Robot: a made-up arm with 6 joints. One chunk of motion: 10 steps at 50 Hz.
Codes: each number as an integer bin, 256 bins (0 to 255) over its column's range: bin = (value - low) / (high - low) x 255, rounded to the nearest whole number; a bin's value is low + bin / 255 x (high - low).
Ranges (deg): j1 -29..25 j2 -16..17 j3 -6..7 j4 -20..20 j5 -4..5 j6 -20..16
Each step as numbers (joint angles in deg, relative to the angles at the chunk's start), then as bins.
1 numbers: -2.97 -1.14 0.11 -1.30 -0.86 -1.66
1 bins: 123 115 120 119 89 130
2 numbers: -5.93 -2.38 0.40 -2.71 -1.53 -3.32
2 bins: 109 105 126 110 70 118
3 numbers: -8.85 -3.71 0.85 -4.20 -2.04 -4.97
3 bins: 95 95 134 101 56 106
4 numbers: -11.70 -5.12 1.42 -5.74 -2.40 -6.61
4 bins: 82 84 146 91 45 95
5 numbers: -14.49 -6.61 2.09 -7.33 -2.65 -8.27
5 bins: 69 73 159 81 38 83
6 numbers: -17.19 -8.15 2.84 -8.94 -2.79 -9.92
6 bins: 56 61 173 71 34 71
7 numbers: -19.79 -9.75 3.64 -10.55 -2.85 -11.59
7 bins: 43 48 189 60 33 60
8 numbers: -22.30 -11.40 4.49 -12.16 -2.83 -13.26
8 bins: 32 36 206 50 33 48
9 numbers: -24.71 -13.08 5.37 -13.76 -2.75 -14.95
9 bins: 20 23 223 40 35 36
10 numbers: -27.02 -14.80 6.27 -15.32 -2.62 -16.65
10 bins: 9 9 241 30 39 24
